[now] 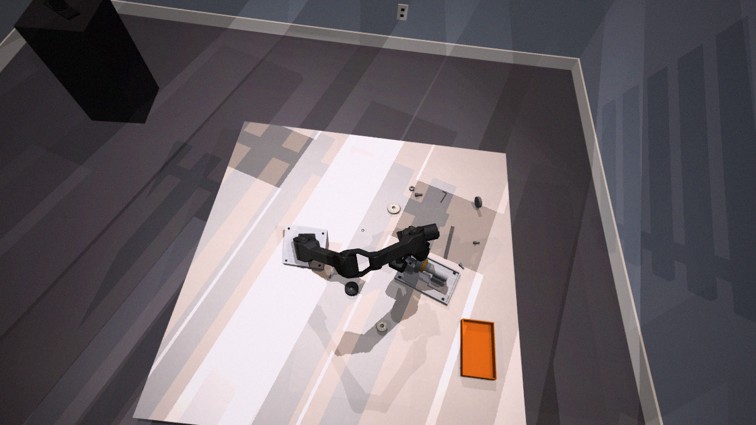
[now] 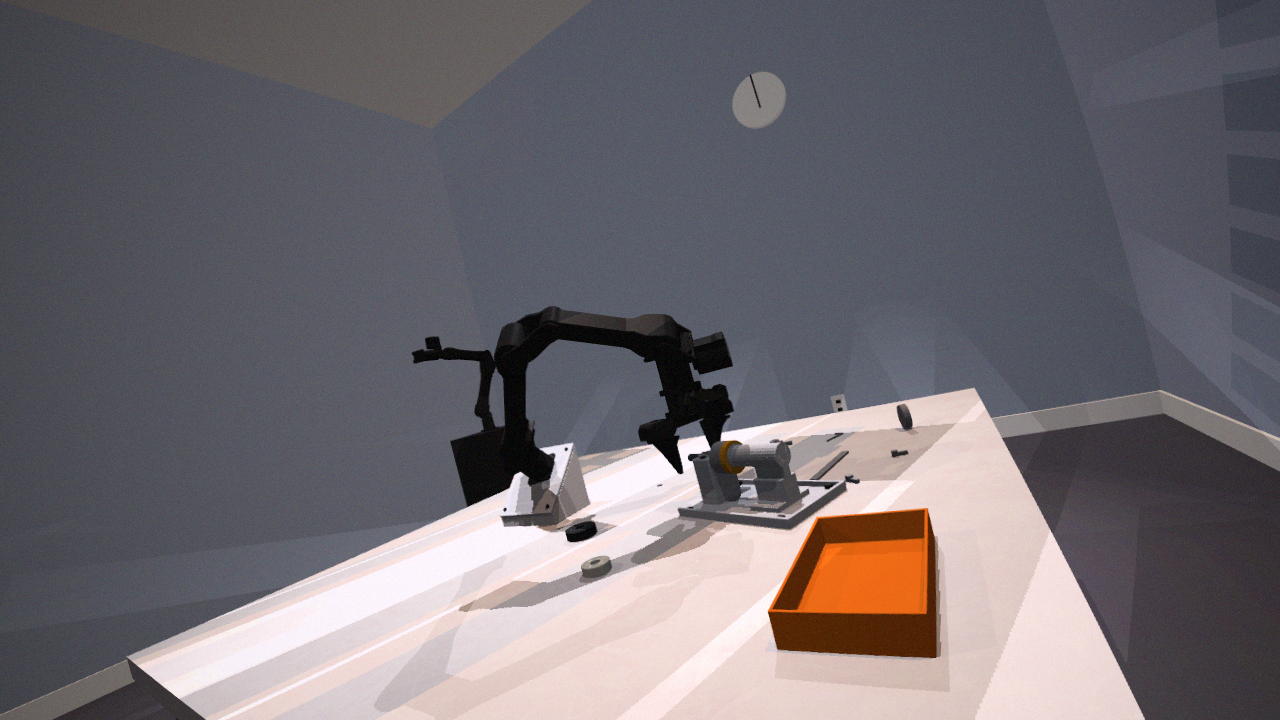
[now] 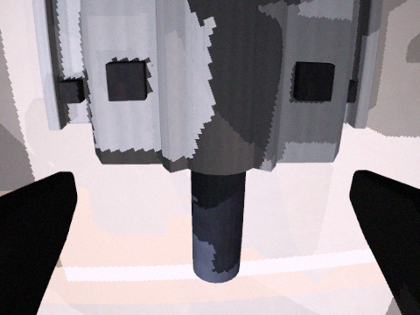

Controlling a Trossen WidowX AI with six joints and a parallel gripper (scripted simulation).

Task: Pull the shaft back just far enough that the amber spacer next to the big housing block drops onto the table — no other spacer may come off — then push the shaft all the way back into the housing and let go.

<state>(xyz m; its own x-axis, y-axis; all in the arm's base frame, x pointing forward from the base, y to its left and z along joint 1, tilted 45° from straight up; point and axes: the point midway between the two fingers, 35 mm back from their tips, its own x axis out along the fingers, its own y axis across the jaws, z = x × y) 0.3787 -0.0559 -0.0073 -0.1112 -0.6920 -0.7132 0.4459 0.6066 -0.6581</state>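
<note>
My gripper tip is now 60 mm short of the dark shaft, 30 mm to the left of it and 10 mm below it. From my gripper tip the other things lie so: amber spacer: 80 mm ahead, 40 mm to the right, 10 mm above; grey bar: 200 mm ahead, 110 mm to the left, 60 mm below; grey shaft fixture: 110 mm ahead, 50 mm to the right, 20 mm below.
</note>
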